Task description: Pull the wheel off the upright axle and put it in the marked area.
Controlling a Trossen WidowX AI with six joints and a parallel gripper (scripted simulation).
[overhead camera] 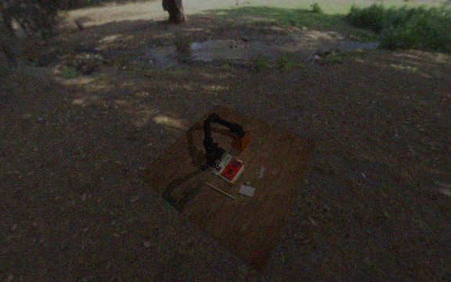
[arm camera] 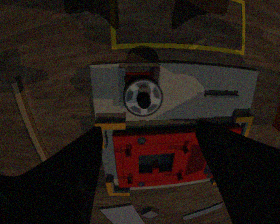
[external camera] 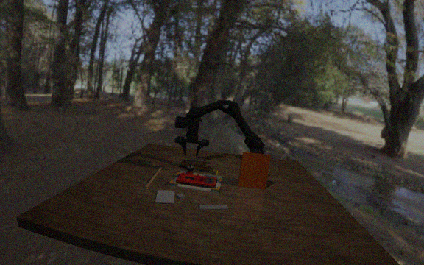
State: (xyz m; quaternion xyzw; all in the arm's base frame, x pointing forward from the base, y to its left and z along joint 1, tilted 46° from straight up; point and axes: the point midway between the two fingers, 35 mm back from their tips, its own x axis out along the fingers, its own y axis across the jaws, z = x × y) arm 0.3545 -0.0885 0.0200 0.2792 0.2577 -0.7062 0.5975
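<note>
The dark round wheel is 7 cm below my gripper tip. The rest, counted from my gripper tip: wooden stick: 18 cm ahead, 11 cm to the left, 11 cm below; flat grey strip: 14 cm behind, 37 cm to the left, 11 cm below.
</note>
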